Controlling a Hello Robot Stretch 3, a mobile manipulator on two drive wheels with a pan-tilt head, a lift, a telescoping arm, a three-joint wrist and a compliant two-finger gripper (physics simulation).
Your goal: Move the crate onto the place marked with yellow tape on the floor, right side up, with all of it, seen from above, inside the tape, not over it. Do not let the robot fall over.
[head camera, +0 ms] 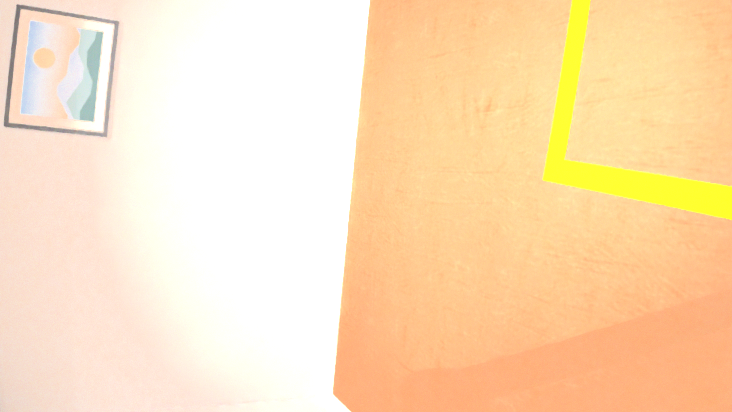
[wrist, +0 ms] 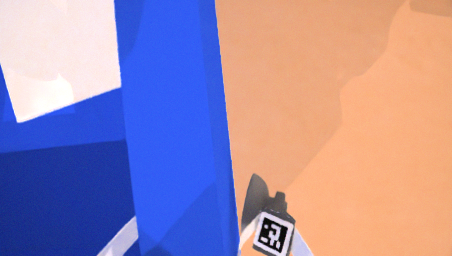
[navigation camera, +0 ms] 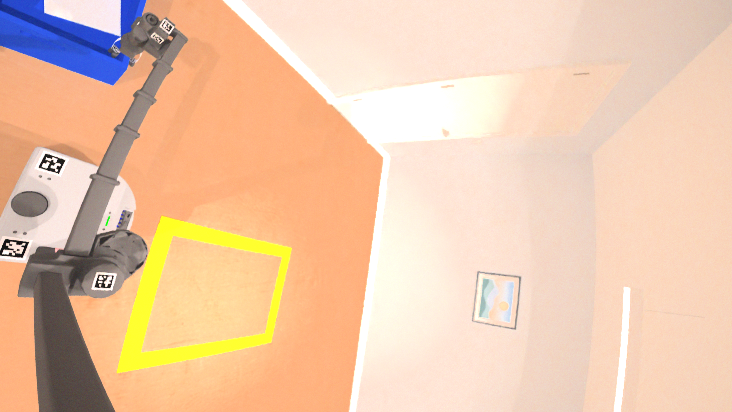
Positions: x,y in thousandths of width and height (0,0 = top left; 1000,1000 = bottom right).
Note:
I see my gripper (wrist: 494,740), a blue crate (wrist: 351,580), a white sheet (wrist: 134,236), a yellow tape rectangle (navigation camera: 180,870), a framed picture (head camera: 88,157) and a doorway (navigation camera: 762,244).
The framed picture also shows in the navigation camera view (navigation camera: 678,734). The head camera view does not show the blue crate: it is out of frame. The head camera view misses the white sheet: it is out of frame.

